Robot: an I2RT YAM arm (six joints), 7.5 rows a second.
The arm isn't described. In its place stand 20 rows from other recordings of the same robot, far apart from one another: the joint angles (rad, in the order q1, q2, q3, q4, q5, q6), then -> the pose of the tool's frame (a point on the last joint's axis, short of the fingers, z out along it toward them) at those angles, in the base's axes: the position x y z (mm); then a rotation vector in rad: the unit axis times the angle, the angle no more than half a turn.
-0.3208, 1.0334, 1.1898, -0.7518, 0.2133, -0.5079 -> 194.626, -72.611, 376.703, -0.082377, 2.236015, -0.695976
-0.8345, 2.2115, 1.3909, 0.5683, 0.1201, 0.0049 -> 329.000, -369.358, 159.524, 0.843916, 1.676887, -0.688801
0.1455, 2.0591, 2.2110, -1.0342, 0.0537, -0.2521 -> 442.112, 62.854, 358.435, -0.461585, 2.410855, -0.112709
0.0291, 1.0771, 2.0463, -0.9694, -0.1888, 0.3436 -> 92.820, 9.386, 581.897, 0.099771, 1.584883, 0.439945
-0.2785, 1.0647, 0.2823, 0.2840, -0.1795, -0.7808 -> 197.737, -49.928, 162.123, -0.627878, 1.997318, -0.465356
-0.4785, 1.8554, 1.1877, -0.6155, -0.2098, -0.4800 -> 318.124, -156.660, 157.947, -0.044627, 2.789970, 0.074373
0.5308, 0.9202, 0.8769, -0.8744, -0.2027, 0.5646 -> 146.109, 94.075, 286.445, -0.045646, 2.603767, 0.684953
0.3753, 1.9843, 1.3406, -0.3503, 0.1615, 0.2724 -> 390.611, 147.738, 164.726, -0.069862, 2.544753, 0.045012
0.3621, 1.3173, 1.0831, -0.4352, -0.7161, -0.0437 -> 258.349, 122.854, 307.988, -0.826242, 2.056513, 0.972998
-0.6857, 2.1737, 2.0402, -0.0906, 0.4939, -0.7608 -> 394.268, -344.369, 334.401, 0.324495, 1.999264, -1.423599
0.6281, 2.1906, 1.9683, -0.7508, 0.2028, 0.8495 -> 398.118, 280.256, 242.907, 0.360739, 2.522670, 0.336819
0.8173, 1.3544, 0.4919, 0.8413, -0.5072, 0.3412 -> 174.420, 211.193, 222.078, -0.818200, 1.546801, 1.276862
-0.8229, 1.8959, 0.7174, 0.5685, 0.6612, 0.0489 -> 213.245, -262.014, 101.735, 1.303586, 1.853777, -1.147745
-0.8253, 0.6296, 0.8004, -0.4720, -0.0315, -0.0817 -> 97.489, -103.943, 337.211, 0.674992, 1.792182, -0.590777
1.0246, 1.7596, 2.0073, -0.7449, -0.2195, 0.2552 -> 194.887, 335.522, 439.178, -0.964105, 1.994930, 0.981050
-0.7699, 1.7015, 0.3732, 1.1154, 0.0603, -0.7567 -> 198.496, -195.425, 128.682, 0.059842, 1.934046, -1.121227
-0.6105, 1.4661, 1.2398, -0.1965, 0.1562, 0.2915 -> 278.832, -201.847, 334.762, 0.964580, 1.759119, -0.360589
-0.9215, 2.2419, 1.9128, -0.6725, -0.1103, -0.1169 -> 302.027, -391.396, 205.710, 0.972959, 2.393130, -0.251129
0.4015, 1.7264, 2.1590, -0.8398, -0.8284, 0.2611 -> 310.293, 160.237, 492.657, -0.704893, 1.920993, 1.237749
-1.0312, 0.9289, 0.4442, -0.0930, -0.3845, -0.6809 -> 112.319, -161.558, 205.456, 0.151362, 2.156638, -0.605531
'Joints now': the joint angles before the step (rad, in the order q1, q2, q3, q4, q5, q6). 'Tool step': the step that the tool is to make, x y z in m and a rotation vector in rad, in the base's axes. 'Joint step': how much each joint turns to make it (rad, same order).
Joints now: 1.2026 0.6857 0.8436 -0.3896 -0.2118 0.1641
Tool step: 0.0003 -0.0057 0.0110 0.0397 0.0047 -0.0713
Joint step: -0.0002 -0.0140 0.0275 -0.0001 0.0656 0.0337
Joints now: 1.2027 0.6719 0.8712 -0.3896 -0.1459 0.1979
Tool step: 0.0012 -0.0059 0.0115 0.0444 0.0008 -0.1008
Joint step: 0.0016 -0.0108 0.0290 0.0046 0.0982 0.0337
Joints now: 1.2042 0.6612 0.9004 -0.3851 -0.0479 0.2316
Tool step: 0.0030 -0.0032 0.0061 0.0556 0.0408 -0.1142
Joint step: -0.0017 -0.0048 0.0090 0.0231 0.1043 0.0718
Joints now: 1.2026 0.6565 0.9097 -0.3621 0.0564 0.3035
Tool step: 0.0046 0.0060 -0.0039 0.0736 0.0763 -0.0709
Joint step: 0.0005 0.0124 -0.0321 0.0767 0.0620 0.1042
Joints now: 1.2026 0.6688 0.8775 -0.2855 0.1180 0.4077
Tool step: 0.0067 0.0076 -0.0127 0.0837 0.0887 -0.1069
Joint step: -0.0002 0.0124 -0.0659 0.1043 0.0994 0.1211
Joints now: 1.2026 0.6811 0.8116 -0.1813 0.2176 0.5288
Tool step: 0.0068 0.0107 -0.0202 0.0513 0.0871 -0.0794
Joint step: 0.0003 0.0291 -0.0753 0.0938 0.0741 0.1075
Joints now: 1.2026 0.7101 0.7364 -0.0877 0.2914 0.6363
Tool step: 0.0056 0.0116 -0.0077 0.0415 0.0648 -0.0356
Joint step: -0.0001 0.0521 -0.0169 0.0598 0.0305 0.0814
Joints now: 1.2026 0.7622 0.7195 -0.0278 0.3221 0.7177
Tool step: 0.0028 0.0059 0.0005 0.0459 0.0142 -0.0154
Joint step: -0.0002 0.0276 -0.0032 0.0581 0.0135 0.0323
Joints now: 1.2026 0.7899 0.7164 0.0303 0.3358 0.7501
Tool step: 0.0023 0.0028 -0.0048 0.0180 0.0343 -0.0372
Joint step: 0.0003 0.0154 -0.0108 0.0159 0.0356 0.0429
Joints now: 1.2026 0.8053 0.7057 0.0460 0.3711 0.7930
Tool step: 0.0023 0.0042 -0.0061 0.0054 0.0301 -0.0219
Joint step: 0.0002 0.0215 -0.0107 0.0138 0.0201 0.0338
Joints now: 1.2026 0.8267 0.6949 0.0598 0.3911 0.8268
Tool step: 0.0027 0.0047 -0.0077 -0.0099 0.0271 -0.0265
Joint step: -0.0001 0.0261 -0.0106 0.0075 0.0244 0.0260
